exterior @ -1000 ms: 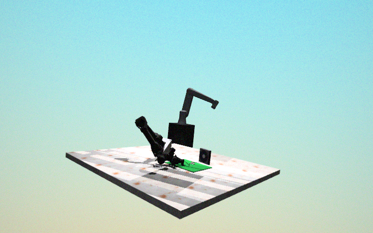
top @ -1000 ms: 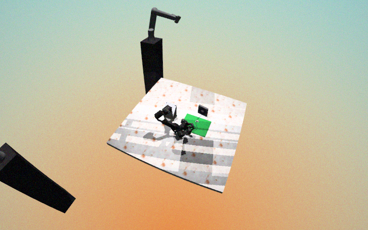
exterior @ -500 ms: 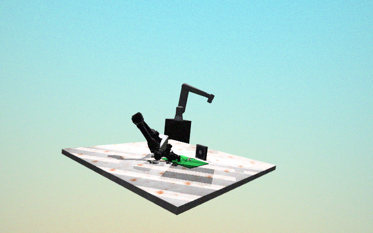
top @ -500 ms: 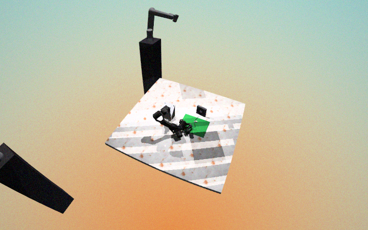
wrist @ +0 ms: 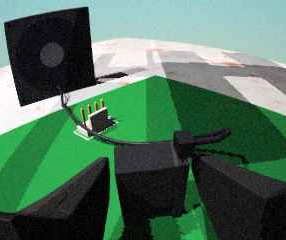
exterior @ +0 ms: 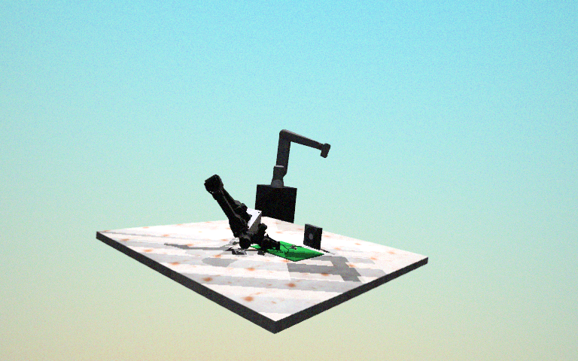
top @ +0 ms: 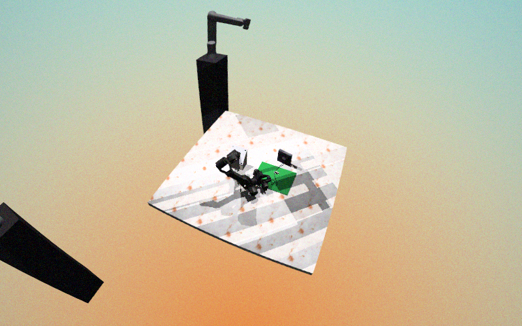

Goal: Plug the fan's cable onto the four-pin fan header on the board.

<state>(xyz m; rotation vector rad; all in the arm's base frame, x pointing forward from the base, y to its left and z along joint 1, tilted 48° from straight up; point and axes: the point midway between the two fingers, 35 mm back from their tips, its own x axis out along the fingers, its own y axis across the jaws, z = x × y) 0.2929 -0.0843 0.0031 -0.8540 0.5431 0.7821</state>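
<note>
The dark fan plug lies 10 mm below my gripper tip. The rest, counted from my gripper tip: green board (50 mm below, 40 mm to the left, 20 mm ahead); black fan (220 mm to the left, 30 mm ahead, 30 mm above).
</note>
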